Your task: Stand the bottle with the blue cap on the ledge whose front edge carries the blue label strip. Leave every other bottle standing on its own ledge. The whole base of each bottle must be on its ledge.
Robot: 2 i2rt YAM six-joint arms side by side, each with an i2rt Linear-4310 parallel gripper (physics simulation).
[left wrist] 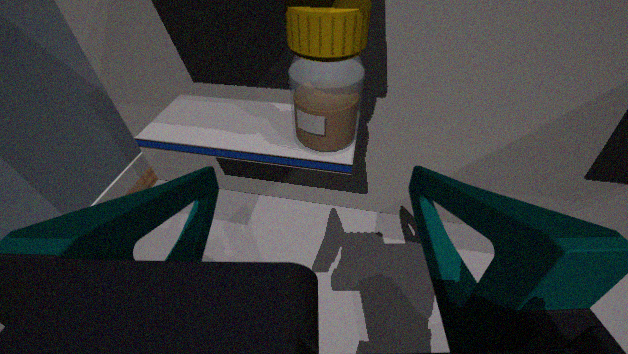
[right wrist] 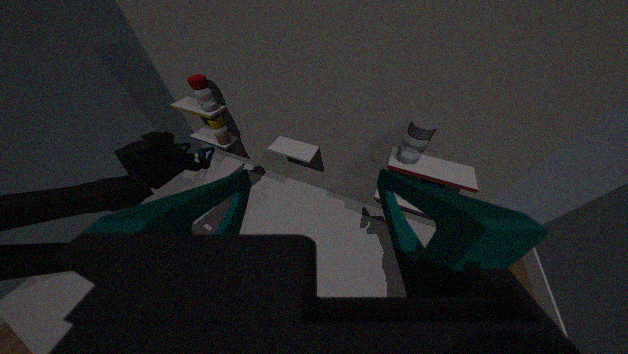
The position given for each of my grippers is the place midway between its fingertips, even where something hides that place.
Scene:
my right gripper: right wrist 313, 176; not seen in the left wrist view (out of frame)
grey-capped bottle: right wrist 421, 129; not seen in the left wrist view (out of frame)

